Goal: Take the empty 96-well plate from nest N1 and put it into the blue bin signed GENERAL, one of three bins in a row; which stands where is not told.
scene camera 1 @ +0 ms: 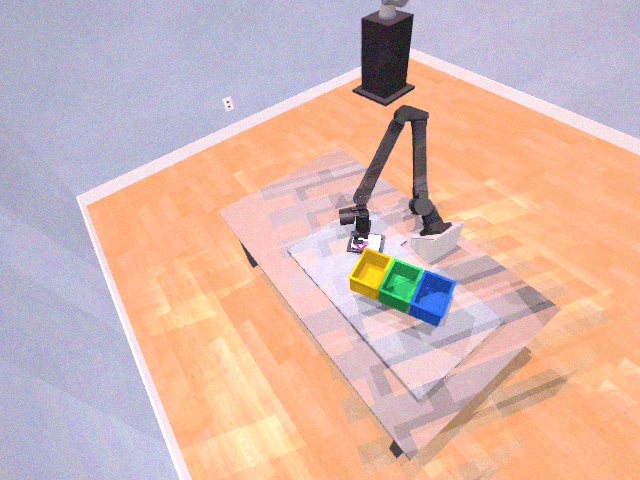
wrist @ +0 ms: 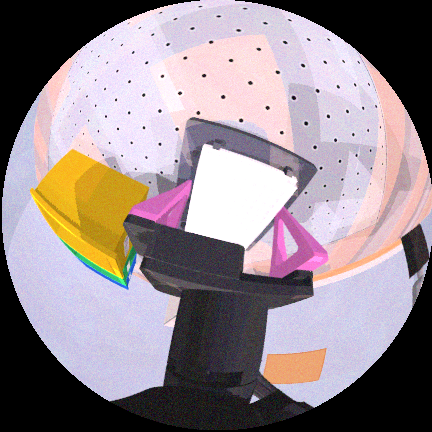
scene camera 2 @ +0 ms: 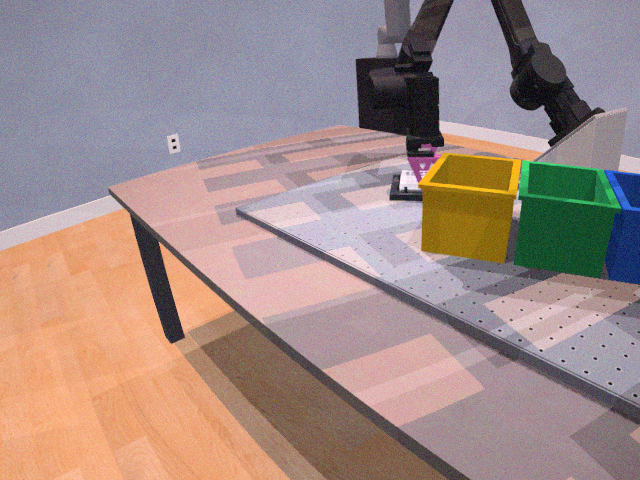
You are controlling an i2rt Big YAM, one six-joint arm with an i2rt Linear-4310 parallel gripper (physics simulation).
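Places are measured from the arm's base along level axes (x ahead, y left, z up), in centimetres.
Pixels of known places: gripper, fingertip midpoint: (scene camera 1: 362,241) (wrist: 236,196); arm's base at its link origin: (scene camera 1: 435,230) (scene camera 2: 580,132).
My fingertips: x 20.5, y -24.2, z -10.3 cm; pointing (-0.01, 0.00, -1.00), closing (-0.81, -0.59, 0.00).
Note:
Ahead of a thing's pixels: the offset from my fingertips to its middle. "spot": to the spot under its first point. Level surfaces: height alone.
The white 96-well plate {dx -0.9, dy +1.5, dz +0.7 cm} (scene camera 1: 375,241) (scene camera 2: 407,180) (wrist: 245,175) sits flat in the dark nest {dx -0.9, dy +1.6, dz -0.1 cm} (scene camera 1: 351,244) (scene camera 2: 400,196) (wrist: 225,132) beside the yellow bin. My gripper (scene camera 1: 360,244) (scene camera 2: 419,176) (wrist: 236,196) points down over the plate, its pink fingers open, with nothing gripped. In the wrist view the fingertips stand at either side of the plate; whether they touch it cannot be told. The blue bin {spot: dx +11.5, dy +43.9, dz +6.8 cm} (scene camera 1: 426,311) (scene camera 2: 622,253) stands at the end of the row farthest from the nest, upright and empty inside in scene camera 1. Its sign is not readable.
The yellow bin {dx +8.3, dy +28.9, dz +3.8 cm} (scene camera 1: 364,289) (scene camera 2: 465,227) (wrist: 105,192) stands nearest the nest, and the green bin (scene camera 1: 393,300) (scene camera 2: 560,237) stands between it and the blue bin. All stand on a perforated board {dz -1.2 cm} (scene camera 1: 320,263) (scene camera 2: 330,232) (wrist: 225,75). The arm's pale base block (scene camera 1: 434,249) (scene camera 2: 610,142) is behind the bins.

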